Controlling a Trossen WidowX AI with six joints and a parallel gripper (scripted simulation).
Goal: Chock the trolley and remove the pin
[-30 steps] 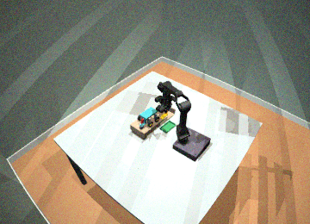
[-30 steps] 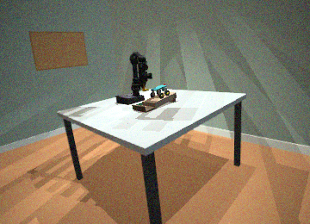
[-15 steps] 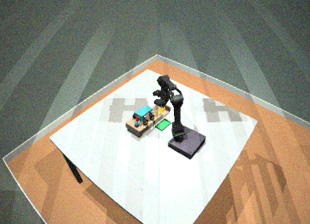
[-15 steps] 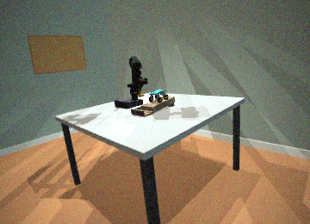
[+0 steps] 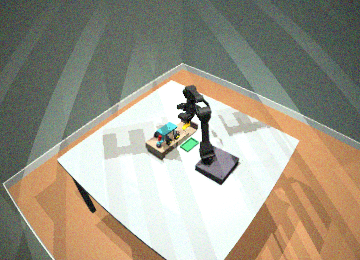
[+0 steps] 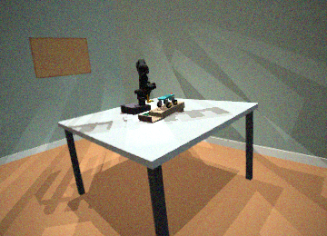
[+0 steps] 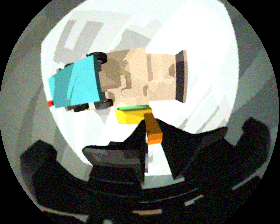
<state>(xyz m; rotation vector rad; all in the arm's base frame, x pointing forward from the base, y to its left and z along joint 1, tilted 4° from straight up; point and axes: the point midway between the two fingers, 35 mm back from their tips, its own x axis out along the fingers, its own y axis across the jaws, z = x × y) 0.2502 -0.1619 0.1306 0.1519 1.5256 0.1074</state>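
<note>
The red-headed stop pin is 24 cm to the left of my gripper tip, 6 cm ahead of it and 2 cm below it. Round my gripper tip: yellow chock (2 cm to the left, 1 cm below); then trolley (14 cm to the left, 8 cm ahead, 4 cm below).
</note>
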